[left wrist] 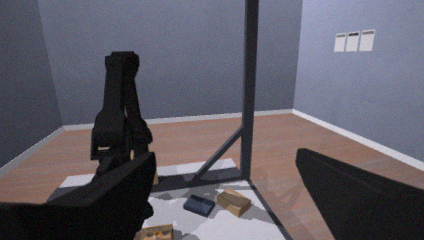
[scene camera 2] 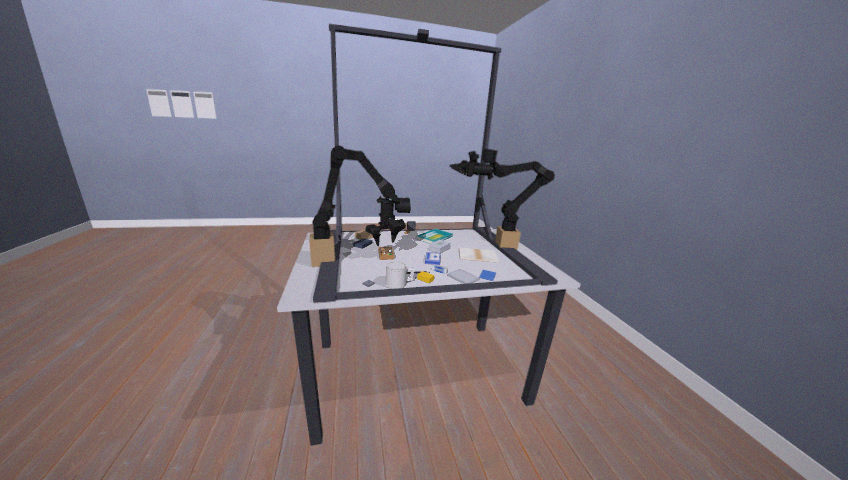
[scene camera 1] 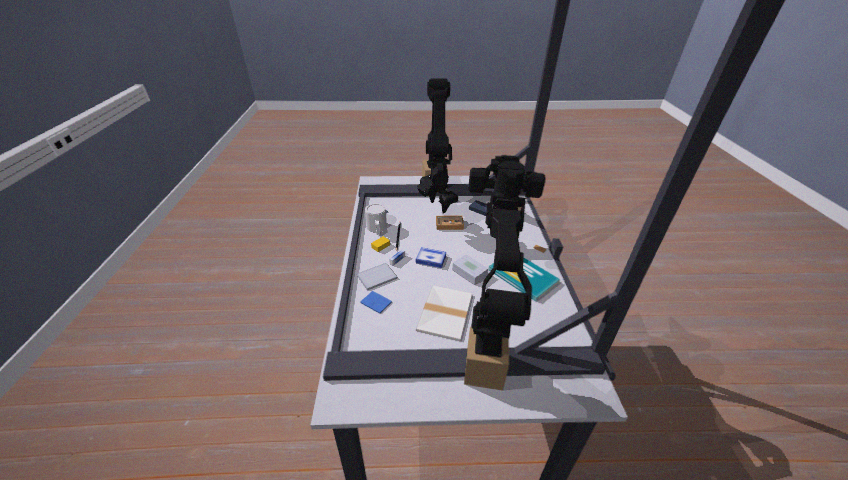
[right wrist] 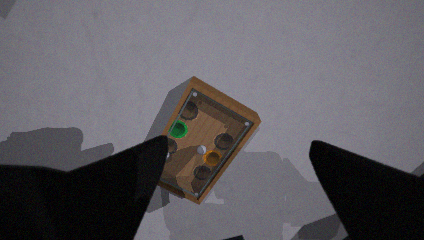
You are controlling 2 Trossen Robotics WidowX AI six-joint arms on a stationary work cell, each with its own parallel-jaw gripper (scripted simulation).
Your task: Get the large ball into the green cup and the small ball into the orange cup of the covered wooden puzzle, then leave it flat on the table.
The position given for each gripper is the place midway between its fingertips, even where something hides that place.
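The left gripper (scene camera 1: pixel 505 167) is visible, and you get that same left gripper (left wrist: pixel 227 157) from its wrist too. As for the right gripper (right wrist: pixel 237 145), it's there along with a covered wooden puzzle (right wrist: pixel 207 129).
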